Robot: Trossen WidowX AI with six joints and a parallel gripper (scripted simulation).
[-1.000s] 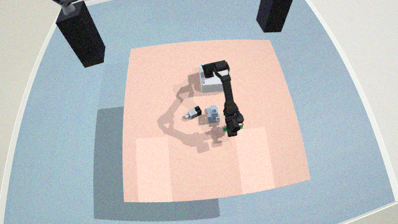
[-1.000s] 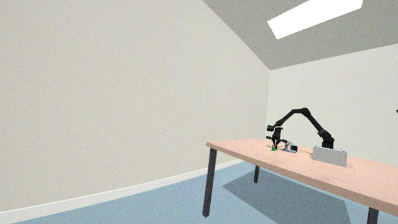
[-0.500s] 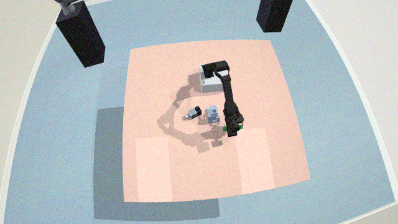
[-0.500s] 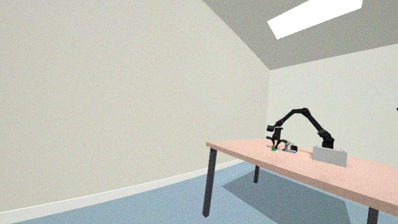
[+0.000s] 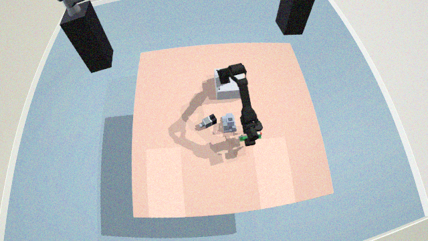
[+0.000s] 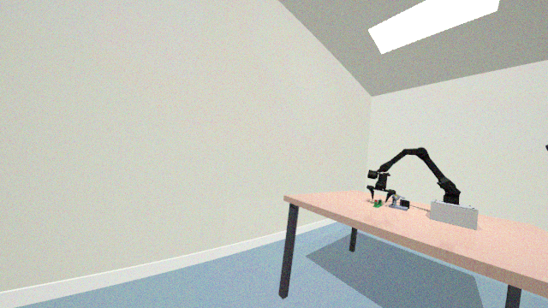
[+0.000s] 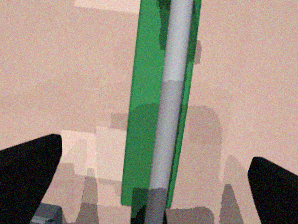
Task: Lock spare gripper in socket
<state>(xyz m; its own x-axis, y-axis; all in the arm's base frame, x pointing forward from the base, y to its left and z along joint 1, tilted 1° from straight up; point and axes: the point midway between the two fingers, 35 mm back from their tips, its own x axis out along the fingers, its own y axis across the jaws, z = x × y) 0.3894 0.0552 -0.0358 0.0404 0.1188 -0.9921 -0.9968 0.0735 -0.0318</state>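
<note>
My gripper tip is 20 mm to the right of the green cradle and 10 mm above it. Also, from my gripper tip: spare gripper 140 mm behind, 220 mm to the right, 10 mm below; mount socket 110 mm behind, 90 mm to the right, 10 mm above.
</note>
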